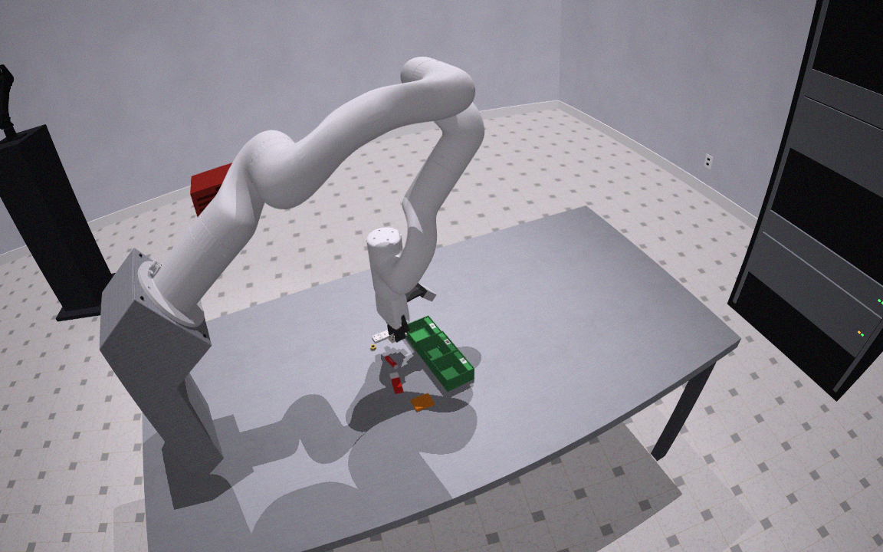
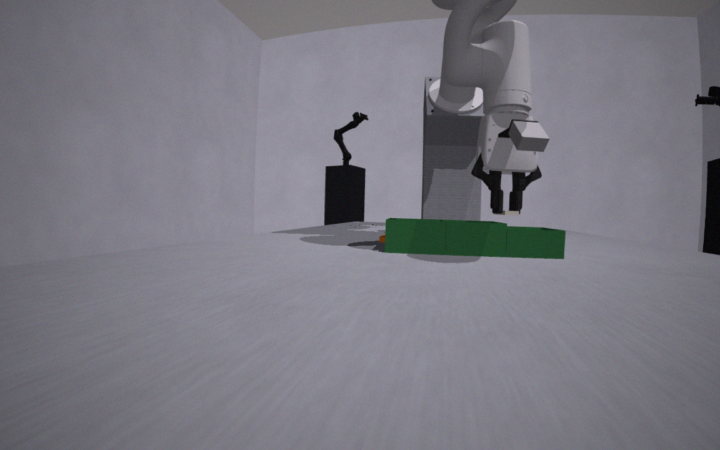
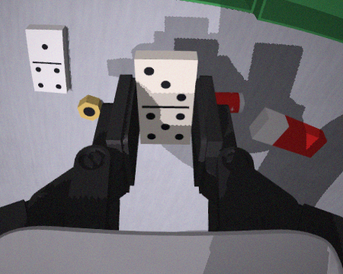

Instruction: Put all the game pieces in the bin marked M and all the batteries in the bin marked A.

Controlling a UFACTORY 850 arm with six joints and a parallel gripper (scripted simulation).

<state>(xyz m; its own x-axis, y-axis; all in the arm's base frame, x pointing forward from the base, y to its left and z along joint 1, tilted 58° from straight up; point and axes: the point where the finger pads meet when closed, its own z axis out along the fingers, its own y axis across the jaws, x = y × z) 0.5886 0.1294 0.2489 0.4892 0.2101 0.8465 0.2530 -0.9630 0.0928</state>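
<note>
The green bin is 10 cm ahead of my hand, 4 cm to the right of it and 6 cm below it. The rest, counted from my hand: orange flat block 4 cm ahead, 20 cm to the right, 8 cm below; yellow nut 7 cm behind, 2 cm to the left, 8 cm below; red cylindrical battery 3 cm behind, 5 cm to the right, 7 cm below.
</note>
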